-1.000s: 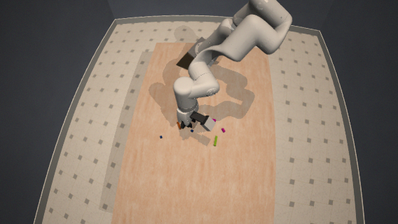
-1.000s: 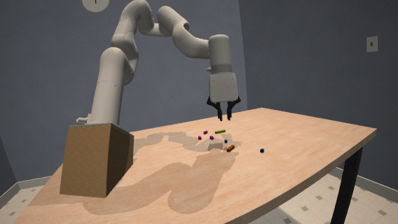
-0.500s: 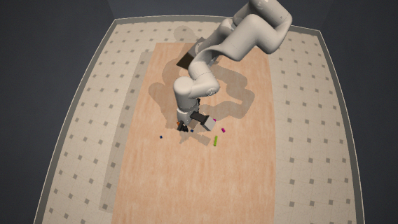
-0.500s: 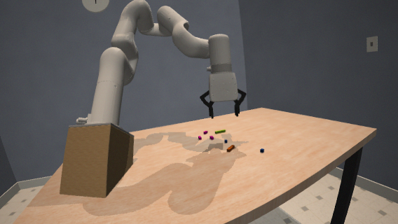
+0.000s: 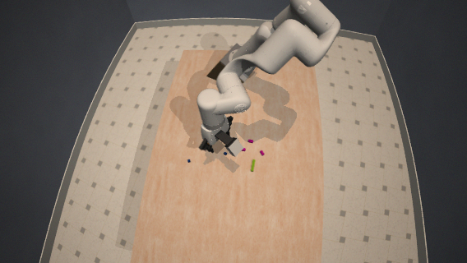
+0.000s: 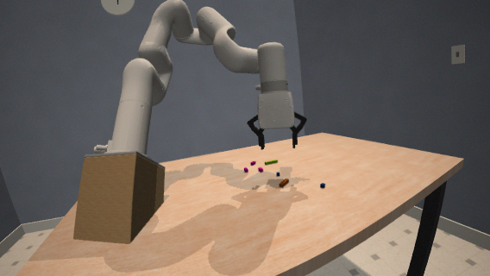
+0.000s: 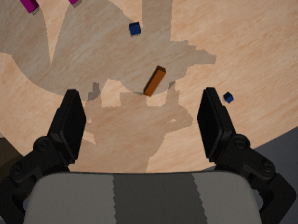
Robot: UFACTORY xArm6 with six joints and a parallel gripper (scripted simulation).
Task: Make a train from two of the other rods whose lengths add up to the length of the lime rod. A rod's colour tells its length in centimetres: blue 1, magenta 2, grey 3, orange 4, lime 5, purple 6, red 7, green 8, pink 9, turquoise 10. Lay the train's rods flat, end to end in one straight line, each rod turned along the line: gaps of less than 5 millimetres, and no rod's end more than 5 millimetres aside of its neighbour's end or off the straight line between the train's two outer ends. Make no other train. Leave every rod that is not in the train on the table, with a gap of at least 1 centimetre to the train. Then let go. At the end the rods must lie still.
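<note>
The orange rod is 1 cm behind my hand, 5 cm to the right of it and 10 cm below it. From my hand the other things lie so: lime rod: 5 cm ahead, 14 cm to the left, 10 cm below.
</note>
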